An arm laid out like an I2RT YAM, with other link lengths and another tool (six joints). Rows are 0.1 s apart.
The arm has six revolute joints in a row. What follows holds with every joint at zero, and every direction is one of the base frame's.
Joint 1 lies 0.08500 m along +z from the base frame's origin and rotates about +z.
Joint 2 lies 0.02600 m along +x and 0.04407 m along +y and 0.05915 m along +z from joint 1 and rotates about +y.
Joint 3 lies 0.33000 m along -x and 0.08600 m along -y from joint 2 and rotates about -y.
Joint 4 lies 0.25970 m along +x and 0.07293 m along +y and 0.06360 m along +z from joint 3 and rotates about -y.
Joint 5 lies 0.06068 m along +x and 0.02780 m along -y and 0.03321 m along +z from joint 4 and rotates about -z.
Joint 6 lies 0.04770 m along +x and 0.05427 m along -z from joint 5 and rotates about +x.
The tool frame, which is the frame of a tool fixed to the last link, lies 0.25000 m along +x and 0.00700 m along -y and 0.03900 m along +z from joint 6; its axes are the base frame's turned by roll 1.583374, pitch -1.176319 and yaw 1.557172 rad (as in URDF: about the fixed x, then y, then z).
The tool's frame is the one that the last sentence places.
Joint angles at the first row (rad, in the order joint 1, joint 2, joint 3, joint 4, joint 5, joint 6):
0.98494 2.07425 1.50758 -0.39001 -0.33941 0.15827
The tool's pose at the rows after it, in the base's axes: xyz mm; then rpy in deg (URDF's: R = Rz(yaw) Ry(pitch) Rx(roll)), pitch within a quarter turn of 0, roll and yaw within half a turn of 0:
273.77, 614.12, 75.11, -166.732, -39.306, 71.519
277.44, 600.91, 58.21, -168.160, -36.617, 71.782
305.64, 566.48, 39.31, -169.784, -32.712, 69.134
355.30, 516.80, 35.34, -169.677, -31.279, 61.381
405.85, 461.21, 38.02, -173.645, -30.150, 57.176
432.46, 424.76, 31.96, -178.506, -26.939, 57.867
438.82, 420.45, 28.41, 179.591, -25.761, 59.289
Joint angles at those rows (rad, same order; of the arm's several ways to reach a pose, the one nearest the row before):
0.99962 2.11511 1.55499 -0.38210 -0.38457 0.18973
0.99601 2.12412 1.54856 -0.41172 -0.35522 0.17722
0.94773 2.12620 1.53715 -0.46131 -0.31386 0.16774
0.84819 2.09172 1.48270 -0.45719 -0.29294 0.19723
0.75506 2.05457 1.45263 -0.47404 -0.23060 0.18045
0.71232 2.06511 1.48542 -0.54070 -0.15979 0.12730
0.71155 2.08276 1.51164 -0.56339 -0.13317 0.10238

